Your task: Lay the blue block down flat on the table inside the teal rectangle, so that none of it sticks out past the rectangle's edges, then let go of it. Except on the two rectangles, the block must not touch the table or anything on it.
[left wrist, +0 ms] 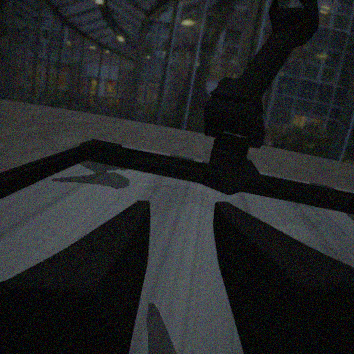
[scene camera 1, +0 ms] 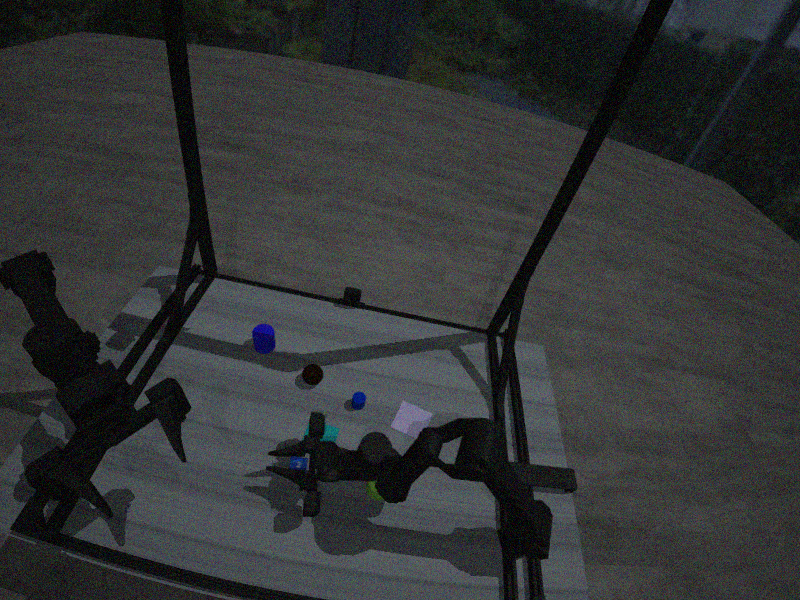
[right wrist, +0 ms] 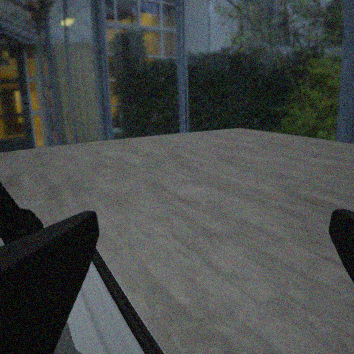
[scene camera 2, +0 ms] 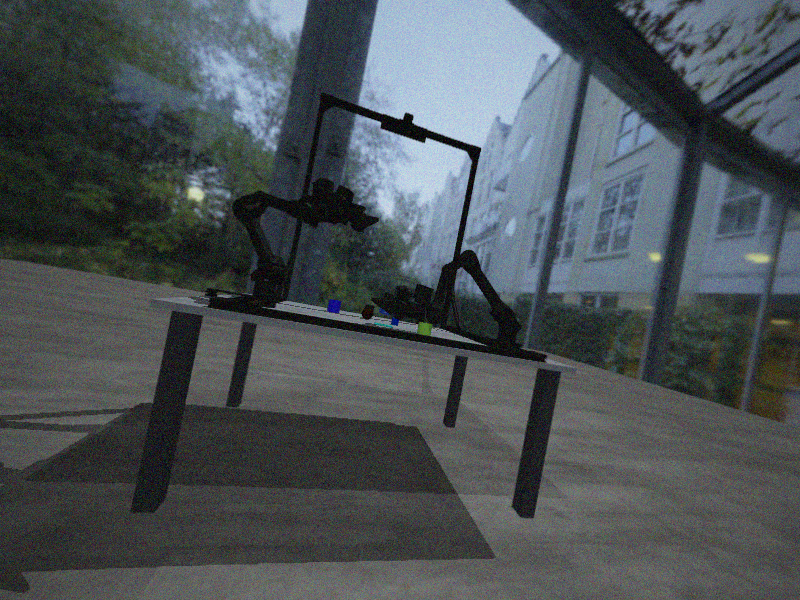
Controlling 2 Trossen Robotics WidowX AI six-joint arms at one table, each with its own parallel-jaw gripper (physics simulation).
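Seen in the pictures: left gripper, fingertip midpoint: (left wrist: 181,212) (scene camera 1: 267,460) (scene camera 2: 372,299); right gripper, fingertip midpoint: (scene camera 1: 148,487) (right wrist: 214,222) (scene camera 2: 372,214); left arm's base at its link origin: (scene camera 1: 518,540) (scene camera 2: 505,345); right arm's base at its link origin: (left wrist: 224,175) (scene camera 2: 262,300).
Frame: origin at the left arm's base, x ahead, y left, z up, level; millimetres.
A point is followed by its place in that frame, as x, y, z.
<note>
My left gripper (scene camera 1: 280,462) {481, -205, 73} (left wrist: 181,212) {481, -205, 73} reaches to the left low over the table and is shut on the small blue block (scene camera 1: 298,463) {424, -204, 51}. The block is held above the table top; it does not show in the left wrist view. The teal rectangle (scene camera 1: 330,432) {352, -295, -18} lies just behind the gripper and is partly hidden by it. A pale pink rectangle (scene camera 1: 411,418) {158, -313, -18} lies to its right. My right gripper (scene camera 2: 362,222) {590, -84, 325} (right wrist: 214,222) {590, -84, 325} is open and empty, raised high at the left side of the table.
A large blue cylinder (scene camera 1: 263,338) {501, -526, 35} (scene camera 2: 333,305) {514, -521, 12}, a dark brown ball (scene camera 1: 312,374) {385, -422, 27} (scene camera 2: 368,311) {391, -414, 17} and a small blue cylinder (scene camera 1: 358,400) {284, -356, 12} stand behind the rectangles. A green block (scene camera 1: 373,492) {283, -142, 19} (scene camera 2: 424,327) {281, -140, 9} lies under the left arm. A black frame (scene camera 1: 561,197) {-137, -556, 462} rises over the table.
</note>
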